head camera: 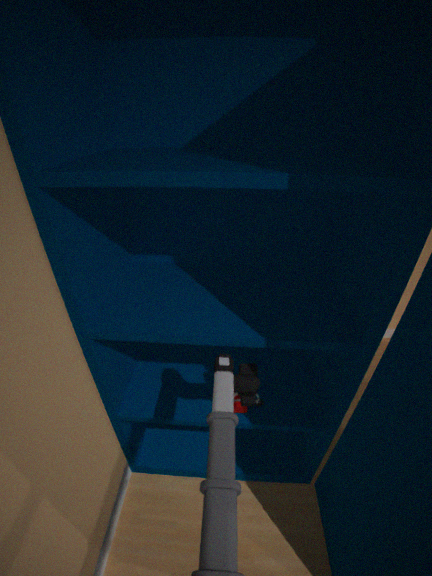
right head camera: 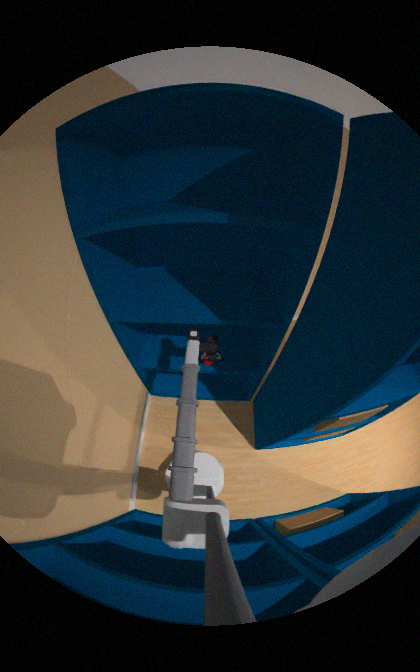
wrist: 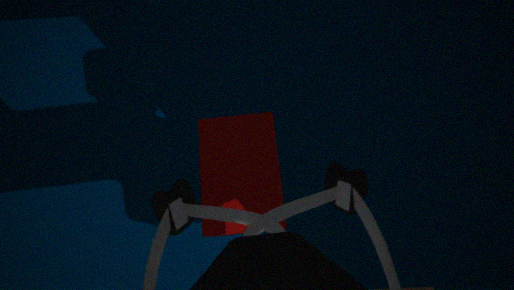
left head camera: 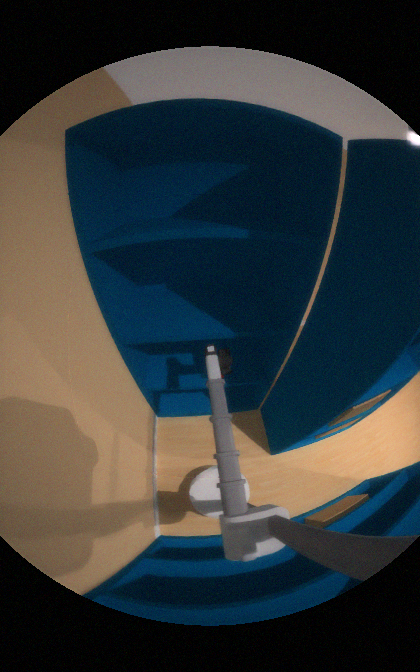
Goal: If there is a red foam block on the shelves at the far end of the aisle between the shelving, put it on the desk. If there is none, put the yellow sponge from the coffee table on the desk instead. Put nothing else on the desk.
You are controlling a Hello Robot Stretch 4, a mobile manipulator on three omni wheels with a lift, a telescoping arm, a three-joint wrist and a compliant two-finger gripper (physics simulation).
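Places are measured from the robot's base along level axes (x left, y up, z ahead), in millimetres.
Pixels of known places: gripper, fingertip midpoint: (wrist: 259, 187).
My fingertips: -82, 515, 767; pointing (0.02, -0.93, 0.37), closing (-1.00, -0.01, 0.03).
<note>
Behind a point stands the place of what it marks, as x, y, z.
A red block (wrist: 237, 160) {-67, 551, 783} (head camera: 241, 407) {-75, 544, 731} (right head camera: 209, 362) is in a low bay of the dark blue shelving (head camera: 165, 180) {133, 1402, 686} (left head camera: 175, 232) (right head camera: 165, 217) at the end of the arm. In the wrist view it appears as an upright rectangle, its lower part behind the finger linkage. My gripper (wrist: 259, 187) {-82, 515, 767} (right head camera: 211, 356) is open, with one fingertip to the left of the block and the other farther to the right in that view. No contact with the block can be made out, and the depth between them is hard to judge. The desk, coffee table and yellow sponge do not show.
A tan wall (head camera: 40, 400) {476, 899, 487} (left head camera: 35, 325) runs along the left. More blue shelving (head camera: 390, 450) {-476, 746, 475} (left head camera: 345, 310) (right head camera: 330, 310) stands on the right. A brown box (left head camera: 337, 510) (right head camera: 310, 521) lies on low shelving near the bottom. A shelf board lies above the gripper.
</note>
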